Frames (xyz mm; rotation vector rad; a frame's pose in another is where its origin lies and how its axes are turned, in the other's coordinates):
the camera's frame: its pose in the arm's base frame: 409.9 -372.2 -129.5 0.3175 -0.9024 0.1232
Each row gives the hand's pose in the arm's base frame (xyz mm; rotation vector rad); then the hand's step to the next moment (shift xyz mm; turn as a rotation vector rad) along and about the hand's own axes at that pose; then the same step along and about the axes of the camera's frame.
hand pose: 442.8 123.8 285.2 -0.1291 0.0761 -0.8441
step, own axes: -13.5 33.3 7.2 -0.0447 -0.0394 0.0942
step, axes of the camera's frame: 11.3 27.5 -21.5 0.0486 0.0478 0.0882
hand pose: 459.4 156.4 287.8 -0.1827 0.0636 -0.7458
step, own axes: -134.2 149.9 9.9 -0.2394 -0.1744 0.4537
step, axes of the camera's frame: -18.9 184.8 -78.0 0.2263 0.2571 0.4198
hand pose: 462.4 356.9 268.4 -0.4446 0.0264 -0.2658
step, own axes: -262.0 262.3 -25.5 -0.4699 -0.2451 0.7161
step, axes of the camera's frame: -238.1 283.5 -32.3 0.2932 0.4690 0.6984
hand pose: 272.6 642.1 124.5 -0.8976 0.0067 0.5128
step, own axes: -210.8 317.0 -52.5 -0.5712 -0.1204 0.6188
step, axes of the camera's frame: -368.4 56.6 93.4 0.1148 0.4201 0.7308
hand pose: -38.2 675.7 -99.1 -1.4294 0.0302 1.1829
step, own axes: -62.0 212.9 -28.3 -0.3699 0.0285 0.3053
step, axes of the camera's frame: -182.3 -103.6 77.6 -0.0068 0.1559 0.4544
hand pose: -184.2 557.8 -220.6 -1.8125 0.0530 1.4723
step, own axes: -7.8 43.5 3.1 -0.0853 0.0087 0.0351
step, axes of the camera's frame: -28.4 -27.4 20.1 0.0157 0.0084 0.0909
